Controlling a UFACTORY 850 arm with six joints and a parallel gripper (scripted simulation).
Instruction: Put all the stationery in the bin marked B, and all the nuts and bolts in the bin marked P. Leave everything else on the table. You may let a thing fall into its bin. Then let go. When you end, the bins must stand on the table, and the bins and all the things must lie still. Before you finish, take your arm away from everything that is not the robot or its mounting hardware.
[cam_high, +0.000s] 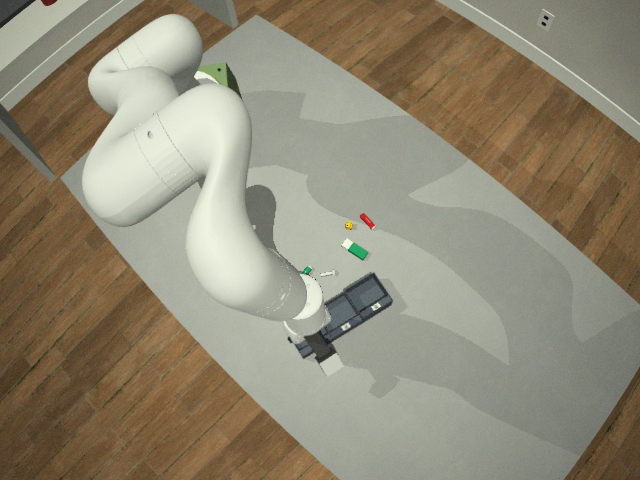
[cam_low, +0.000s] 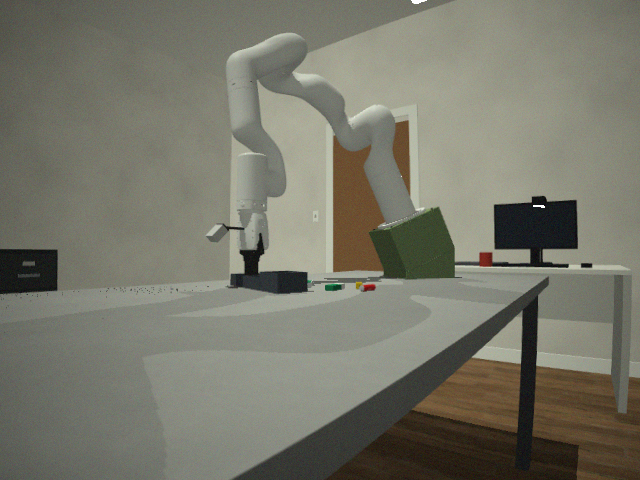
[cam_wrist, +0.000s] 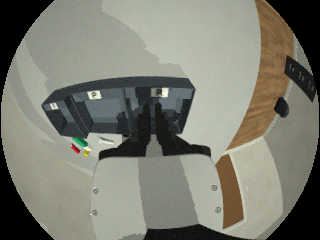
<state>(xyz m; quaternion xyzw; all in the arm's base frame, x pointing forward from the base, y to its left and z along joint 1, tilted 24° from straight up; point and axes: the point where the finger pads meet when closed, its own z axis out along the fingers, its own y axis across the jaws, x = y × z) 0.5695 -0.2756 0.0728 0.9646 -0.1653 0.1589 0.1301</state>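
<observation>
The dark bin row lies 7 cm to the left of my hand, 3 cm ahead of it and 2 cm below it. Round my hand: white bolt (15 cm to the left, 5 cm behind, 4 cm below); green cylinder (12 cm to the left, 10 cm behind, 4 cm below); black nut (8 cm to the left, 5 cm behind, 4 cm below).
</observation>
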